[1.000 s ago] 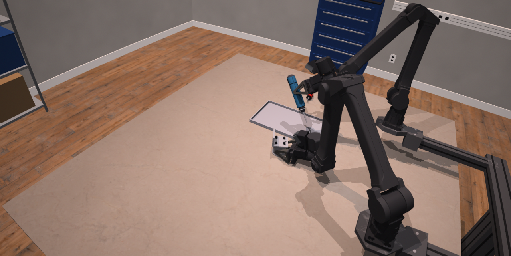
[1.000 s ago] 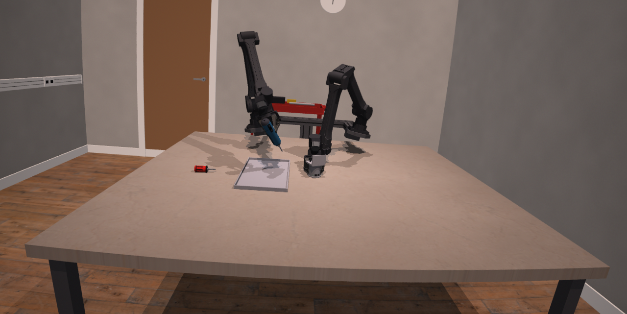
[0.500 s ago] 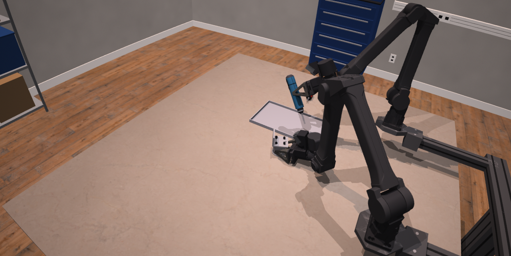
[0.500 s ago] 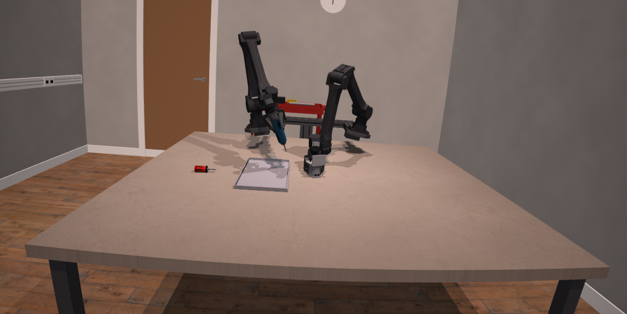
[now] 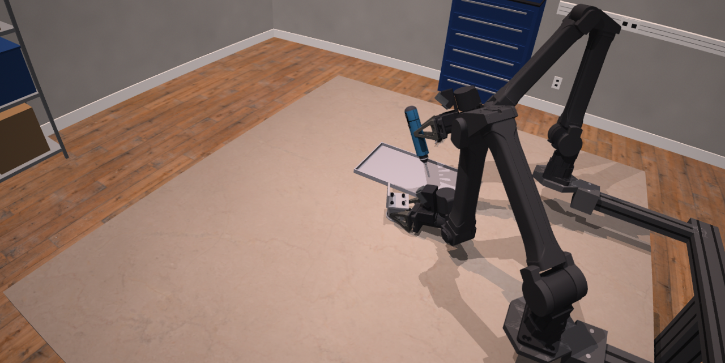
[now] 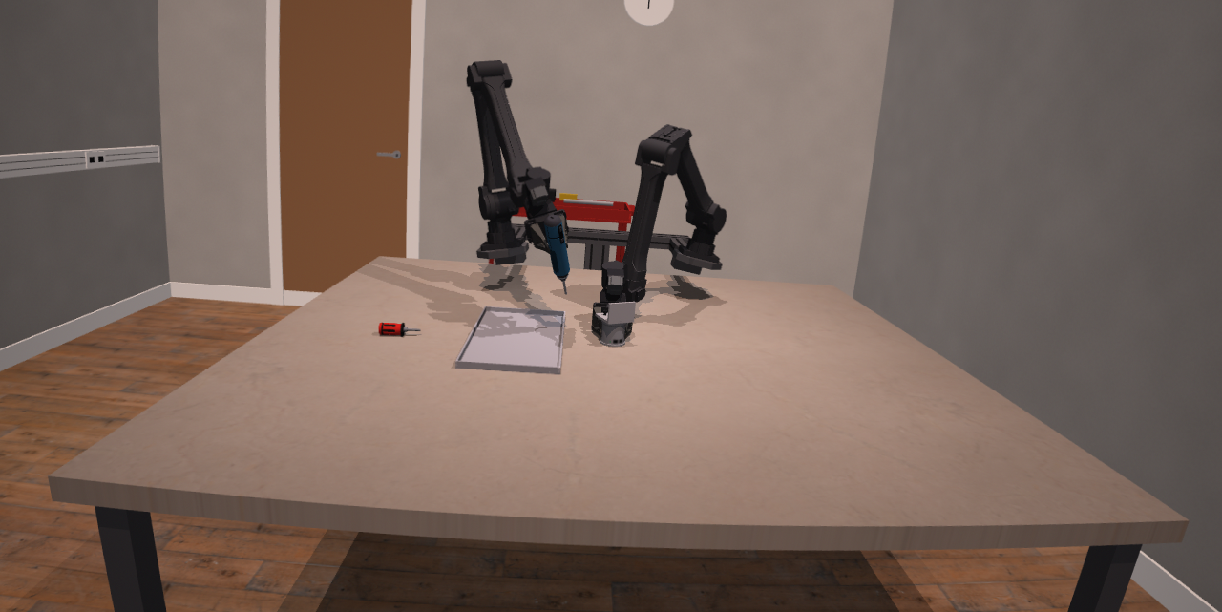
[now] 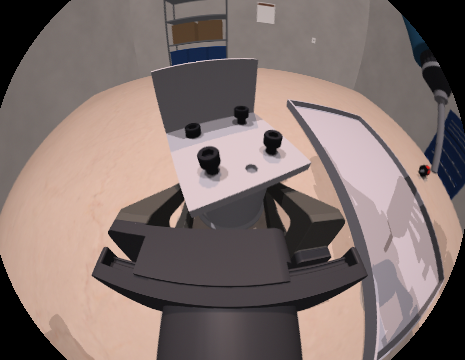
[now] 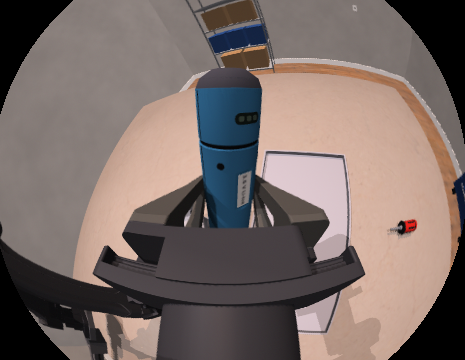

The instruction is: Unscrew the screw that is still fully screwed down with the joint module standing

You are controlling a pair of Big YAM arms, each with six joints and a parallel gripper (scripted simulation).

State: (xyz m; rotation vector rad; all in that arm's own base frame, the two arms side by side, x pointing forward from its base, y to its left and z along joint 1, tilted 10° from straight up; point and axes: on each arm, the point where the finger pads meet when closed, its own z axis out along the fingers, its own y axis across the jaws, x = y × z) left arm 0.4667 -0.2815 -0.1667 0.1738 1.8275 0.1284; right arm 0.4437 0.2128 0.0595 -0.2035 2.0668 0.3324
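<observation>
Now: the joint module 10 mm above my left hand. The rest, counted from my left hand: flat grey tray: 230 mm to the right, 20 mm below; red-handled screwdriver: 510 mm to the right, 10 mm below; grey l-shaped bracket: 50 mm above.
</observation>
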